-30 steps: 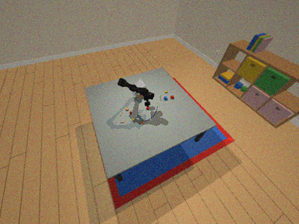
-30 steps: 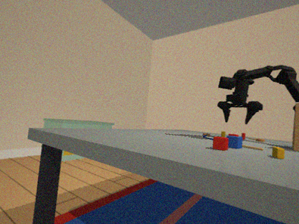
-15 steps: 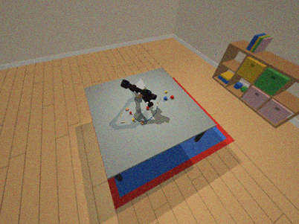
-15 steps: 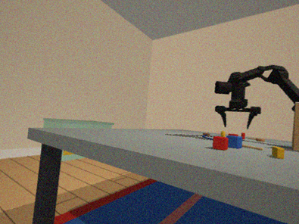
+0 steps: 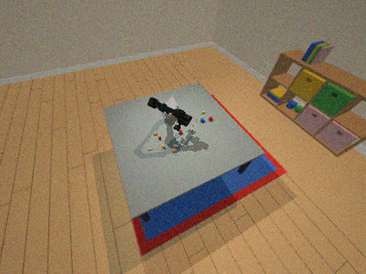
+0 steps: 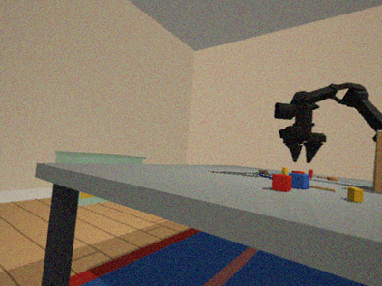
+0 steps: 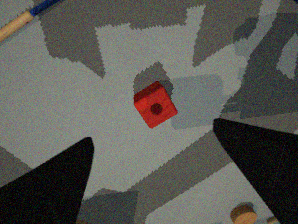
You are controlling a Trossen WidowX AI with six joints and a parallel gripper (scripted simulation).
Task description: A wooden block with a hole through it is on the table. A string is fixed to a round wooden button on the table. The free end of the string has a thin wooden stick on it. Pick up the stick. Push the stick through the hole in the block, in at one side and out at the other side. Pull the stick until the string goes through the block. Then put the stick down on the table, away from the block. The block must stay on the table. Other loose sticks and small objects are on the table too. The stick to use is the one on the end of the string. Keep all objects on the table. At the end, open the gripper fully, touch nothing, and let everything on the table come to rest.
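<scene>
The red cube lies 1 cm ahead of my gripper tip and 5 cm below it. From my gripper tip the other things lie so: yellow block 15 cm behind, 37 cm to the left, 5 cm below; round button 18 cm ahead, 15 cm to the right, 6 cm below; blue cube 4 cm behind, 29 cm to the left, 5 cm below.
</scene>
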